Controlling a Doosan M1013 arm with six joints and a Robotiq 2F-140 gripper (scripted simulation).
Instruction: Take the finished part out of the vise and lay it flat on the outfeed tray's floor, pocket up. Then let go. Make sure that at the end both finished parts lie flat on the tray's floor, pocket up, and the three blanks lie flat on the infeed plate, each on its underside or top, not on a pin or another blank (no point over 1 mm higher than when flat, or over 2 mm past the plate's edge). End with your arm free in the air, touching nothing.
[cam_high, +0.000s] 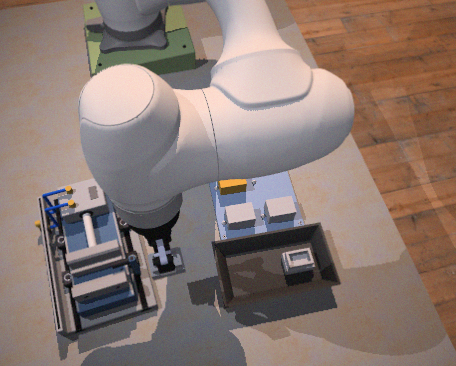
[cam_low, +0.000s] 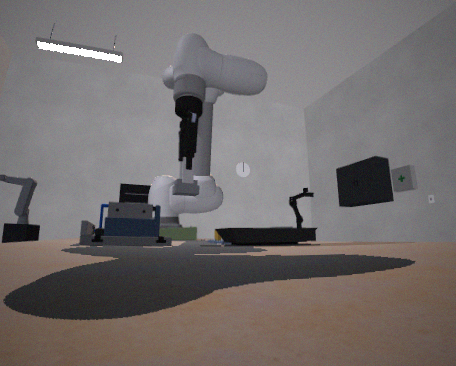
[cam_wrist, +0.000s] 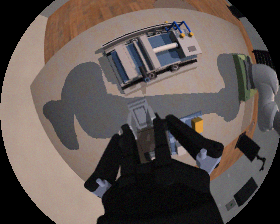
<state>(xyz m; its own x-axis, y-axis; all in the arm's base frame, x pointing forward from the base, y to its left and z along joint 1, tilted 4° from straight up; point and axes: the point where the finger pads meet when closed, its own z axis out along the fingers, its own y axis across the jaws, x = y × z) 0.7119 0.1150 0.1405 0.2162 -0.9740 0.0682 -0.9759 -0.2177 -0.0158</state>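
The grey block lies 140 mm behind my hand, 150 mm to the left of it and 160 mm below it. Round my hand: orange block 230 mm behind, 140 mm to the left, 160 mm below; vise 80 mm behind, 160 mm to the right, 140 mm below; blue fixture plate 190 mm behind, 190 mm to the left, 180 mm below.
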